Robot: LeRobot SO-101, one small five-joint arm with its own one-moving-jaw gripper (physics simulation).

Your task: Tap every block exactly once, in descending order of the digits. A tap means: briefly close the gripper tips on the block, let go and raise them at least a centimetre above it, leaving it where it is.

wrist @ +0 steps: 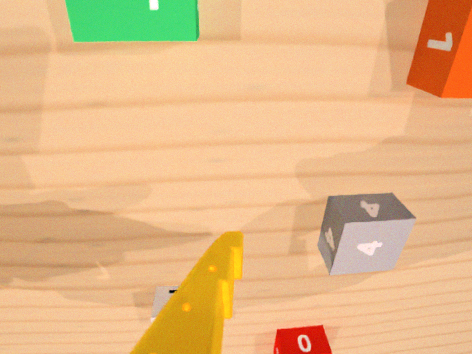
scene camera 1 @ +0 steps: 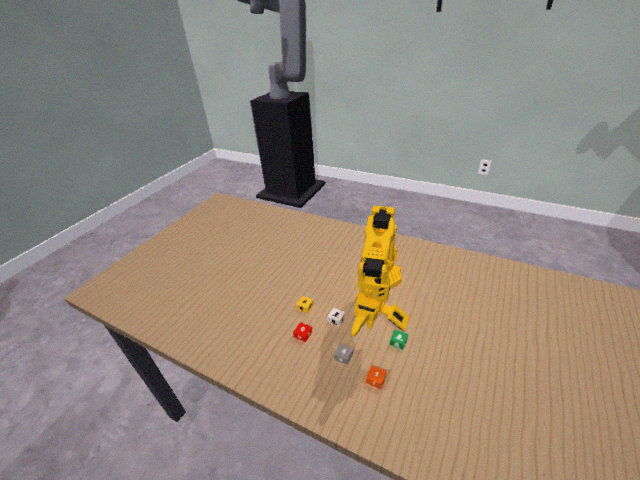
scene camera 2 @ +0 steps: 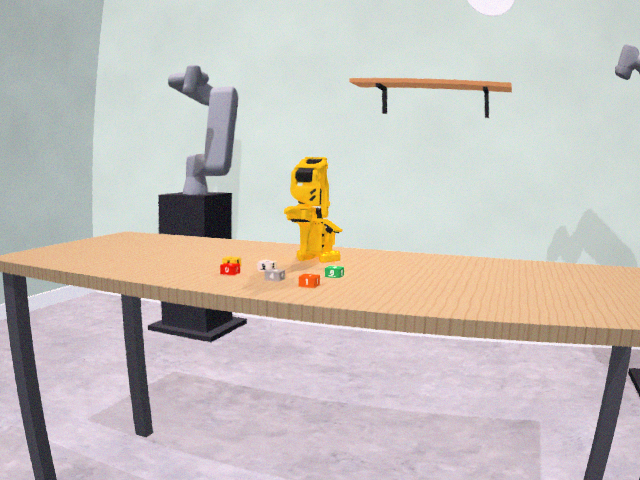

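Note:
My gripper (scene camera 1: 379,329) (scene camera 2: 313,221) is open and empty, above the table behind the grey block. In the wrist view one notched jaw (wrist: 200,300) shows. The green block (scene camera 1: 398,339) (scene camera 2: 334,271) (wrist: 135,20), marked 9 in scene camera 2, is cut off in the wrist view. The grey 4 block (scene camera 1: 343,353) (scene camera 2: 274,274) (wrist: 372,247) and red 0 block (scene camera 1: 302,332) (scene camera 2: 230,269) (wrist: 302,342) rest on the table. The orange block (scene camera 1: 376,377) (scene camera 2: 309,280) (wrist: 445,60) reads 1 or 7. The white block (scene camera 1: 336,316) (scene camera 2: 266,265) (wrist: 162,300) is partly behind the jaw. The yellow block's (scene camera 1: 305,304) (scene camera 2: 231,260) digit is unclear.
The wooden table (scene camera 1: 222,268) (scene camera 2: 465,289) carries the blocks and the arm. A grey robot arm (scene camera 1: 293,41) (scene camera 2: 221,129) stands on a black pedestal (scene camera 1: 283,144) (scene camera 2: 195,258) beyond the table. A wall shelf (scene camera 2: 429,84) hangs behind.

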